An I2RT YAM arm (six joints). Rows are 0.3 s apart.
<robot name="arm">
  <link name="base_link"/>
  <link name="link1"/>
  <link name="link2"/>
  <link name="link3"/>
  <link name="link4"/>
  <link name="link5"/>
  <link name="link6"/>
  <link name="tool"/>
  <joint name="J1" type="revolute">
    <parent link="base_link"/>
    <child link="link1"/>
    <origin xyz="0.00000 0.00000 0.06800" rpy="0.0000 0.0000 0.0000"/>
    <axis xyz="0 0 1"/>
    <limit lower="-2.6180" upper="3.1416"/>
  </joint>
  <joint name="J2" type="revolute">
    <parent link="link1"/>
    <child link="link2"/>
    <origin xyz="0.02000 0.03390 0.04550" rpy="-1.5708 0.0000 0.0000"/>
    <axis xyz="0 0 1"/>
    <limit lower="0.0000" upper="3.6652"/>
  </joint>
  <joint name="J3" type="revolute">
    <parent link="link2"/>
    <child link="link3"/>
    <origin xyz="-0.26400 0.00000 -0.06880" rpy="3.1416 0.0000 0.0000"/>
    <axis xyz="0 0 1"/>
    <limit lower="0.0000" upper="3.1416"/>
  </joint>
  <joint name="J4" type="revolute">
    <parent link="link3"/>
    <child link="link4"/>
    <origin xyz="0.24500 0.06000 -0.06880" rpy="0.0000 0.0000 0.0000"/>
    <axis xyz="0 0 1"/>
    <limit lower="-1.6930" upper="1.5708"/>
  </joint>
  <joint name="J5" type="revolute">
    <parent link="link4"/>
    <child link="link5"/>
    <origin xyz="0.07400 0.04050 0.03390" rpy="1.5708 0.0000 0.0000"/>
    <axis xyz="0 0 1"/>
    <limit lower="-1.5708" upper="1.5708"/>
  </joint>
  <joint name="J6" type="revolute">
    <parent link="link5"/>
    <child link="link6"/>
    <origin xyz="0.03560 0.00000 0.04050" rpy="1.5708 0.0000 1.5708"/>
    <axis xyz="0 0 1"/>
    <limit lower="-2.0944" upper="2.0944"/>
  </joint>
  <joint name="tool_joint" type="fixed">
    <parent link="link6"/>
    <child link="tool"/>
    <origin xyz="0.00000 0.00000 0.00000" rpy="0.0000 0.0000 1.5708"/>
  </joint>
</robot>
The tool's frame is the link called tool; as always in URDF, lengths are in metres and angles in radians.
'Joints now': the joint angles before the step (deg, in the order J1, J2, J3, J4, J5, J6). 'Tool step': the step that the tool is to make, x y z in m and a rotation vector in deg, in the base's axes. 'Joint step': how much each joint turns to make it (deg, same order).
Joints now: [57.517, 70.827, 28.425, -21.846, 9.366, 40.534]
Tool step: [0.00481, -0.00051, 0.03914, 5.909, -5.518, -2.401]
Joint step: [-0.874, -6.907, 3.935, -2.996, 1.990, 0.635]
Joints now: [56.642, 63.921, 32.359, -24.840, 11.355, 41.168]
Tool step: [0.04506, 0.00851, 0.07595, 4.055, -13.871, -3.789]
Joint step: [-7.300, 1.115, 14.252, 0.458, 4.327, -8.460]
